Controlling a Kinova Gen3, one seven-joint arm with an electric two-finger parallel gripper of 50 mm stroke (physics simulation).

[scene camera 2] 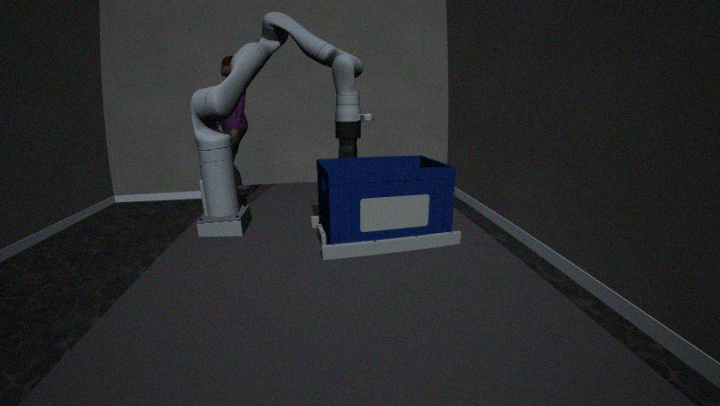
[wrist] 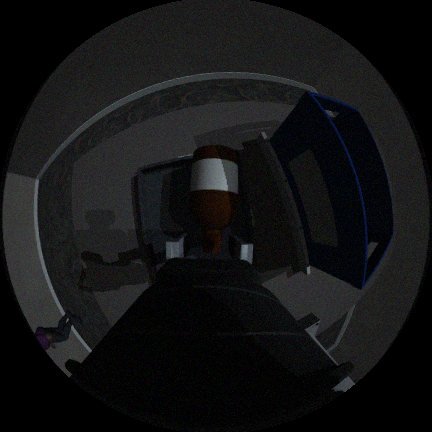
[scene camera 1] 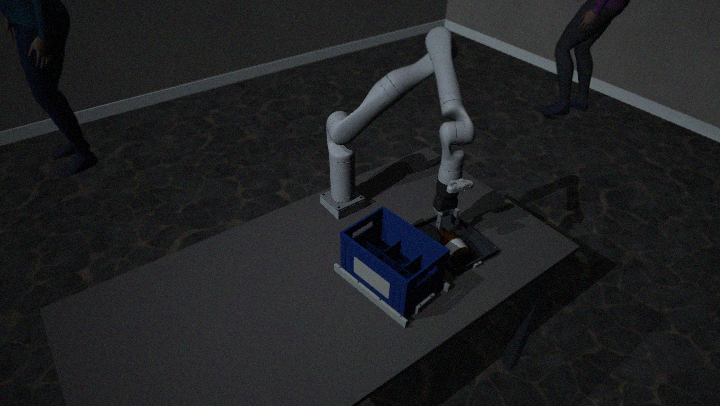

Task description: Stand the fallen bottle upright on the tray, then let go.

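Where they show: gripper, fingertip midpoint: [wrist: 208,242] [scene camera 1: 445,225]; arm's base, link origin: [scene camera 2: 223,212] [scene camera 1: 343,195].
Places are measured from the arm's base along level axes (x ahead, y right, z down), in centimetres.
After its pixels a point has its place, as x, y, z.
The brown bottle [scene camera 1: 456,245] @(44.1, -18.6, -3.3) [wrist: 213,205] @(39.4, -20.3, -3.4) with a white label lies on its side on the dark tray [scene camera 1: 488,245] @(44.7, -33.1, 2.8) [wrist: 151,195] @(43.1, -31.7, 3.9). In the wrist view its neck points toward the gripper and its base points away. My gripper [scene camera 1: 447,220] @(34.7, -21.3, -3.4) [wrist: 208,242] @(34.7, -21.3, -3.4) is open and points down at the neck end. In the wrist view the neck shows between the two spread fingers, with a gap on each side, and nothing is gripped. In scene camera 2 the fingers are hidden behind the crate, and the bottle does not show.
A blue crate [scene camera 1: 347,254] @(33.7, 16.0, -6.0) [scene camera 2: 342,211] @(33.0, 16.1, -5.2) [wrist: 330,200] @(38.6, -4.5, -7.7) with dividers stands close beside the tray, rising above the lying bottle. A pale rail [scene camera 1: 370,295] @(45.2, 14.1, 2.2) [scene camera 2: 393,245] @(43.3, 14.6, 2.7) runs along its foot. The arm's base [scene camera 1: 341,204] @(4.7, 3.2, -0.2) [scene camera 2: 220,227] @(1.6, 6.6, 2.0) is bolted to the table. People stand beyond the table.
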